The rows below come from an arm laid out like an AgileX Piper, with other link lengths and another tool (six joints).
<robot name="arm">
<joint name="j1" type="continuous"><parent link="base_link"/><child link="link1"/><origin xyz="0 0 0.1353"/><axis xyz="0 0 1"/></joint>
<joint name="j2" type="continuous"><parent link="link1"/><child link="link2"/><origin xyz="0 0 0"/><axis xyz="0 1 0"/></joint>
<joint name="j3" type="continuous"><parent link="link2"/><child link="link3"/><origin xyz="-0.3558 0 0.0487"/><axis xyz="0 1 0"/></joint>
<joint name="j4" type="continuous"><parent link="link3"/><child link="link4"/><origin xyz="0.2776 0 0.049"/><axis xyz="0.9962 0 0.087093"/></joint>
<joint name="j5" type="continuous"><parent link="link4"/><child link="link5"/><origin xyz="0 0 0"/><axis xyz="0 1 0"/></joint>
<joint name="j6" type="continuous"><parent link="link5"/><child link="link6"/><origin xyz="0.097 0 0.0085"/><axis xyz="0.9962 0 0.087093"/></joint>
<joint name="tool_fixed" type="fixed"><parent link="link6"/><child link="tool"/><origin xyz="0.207 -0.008 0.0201" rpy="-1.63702 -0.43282 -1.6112"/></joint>
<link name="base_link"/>
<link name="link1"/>
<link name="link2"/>
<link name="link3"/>
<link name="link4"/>
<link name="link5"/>
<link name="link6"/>
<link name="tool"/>
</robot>
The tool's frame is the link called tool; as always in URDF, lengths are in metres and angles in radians. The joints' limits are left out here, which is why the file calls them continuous.
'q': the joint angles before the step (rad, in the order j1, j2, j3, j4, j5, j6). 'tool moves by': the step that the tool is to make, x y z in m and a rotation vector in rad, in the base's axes. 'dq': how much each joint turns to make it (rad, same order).
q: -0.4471 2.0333 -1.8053 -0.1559 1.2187 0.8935
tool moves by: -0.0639 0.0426 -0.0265 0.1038 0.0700 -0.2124
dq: 0.0001 -0.0958 0.2295 0.0339 0.0021 0.2091
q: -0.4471 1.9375 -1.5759 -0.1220 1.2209 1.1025
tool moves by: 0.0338 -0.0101 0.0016 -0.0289 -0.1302 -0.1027
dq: 0.0000 -0.0001 0.0068 0.0110 -0.1253 0.1154
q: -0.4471 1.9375 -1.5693 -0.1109 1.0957 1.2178
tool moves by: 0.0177 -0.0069 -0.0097 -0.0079 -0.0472 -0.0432
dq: 0.0000 0.0264 -0.0001 0.0000 -0.0677 0.0519
